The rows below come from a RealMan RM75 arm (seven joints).
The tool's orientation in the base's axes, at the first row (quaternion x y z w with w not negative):
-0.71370, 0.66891, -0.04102, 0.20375
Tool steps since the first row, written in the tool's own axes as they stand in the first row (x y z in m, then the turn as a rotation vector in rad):
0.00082, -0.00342, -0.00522, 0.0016, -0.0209, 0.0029
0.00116, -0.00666, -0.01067, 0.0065, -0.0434, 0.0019
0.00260, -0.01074, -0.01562, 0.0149, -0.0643, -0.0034
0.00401, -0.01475, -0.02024, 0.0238, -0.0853, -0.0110
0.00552, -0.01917, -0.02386, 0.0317, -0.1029, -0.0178
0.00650, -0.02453, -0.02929, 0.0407, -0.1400, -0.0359
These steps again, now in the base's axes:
0.00156, -0.00195, 0.00578, 0.0207, -0.0004, 0.0042
0.00283, -0.00350, 0.01180, 0.0420, -0.0049, 0.0119
0.00517, -0.00597, 0.01743, 0.0607, -0.0139, 0.0221
0.00754, -0.00835, 0.02273, 0.0788, -0.0238, 0.0344
0.01064, -0.01057, 0.02724, 0.0939, -0.0327, 0.0451
0.01397, -0.01268, 0.03385, 0.1236, -0.0449, 0.0725

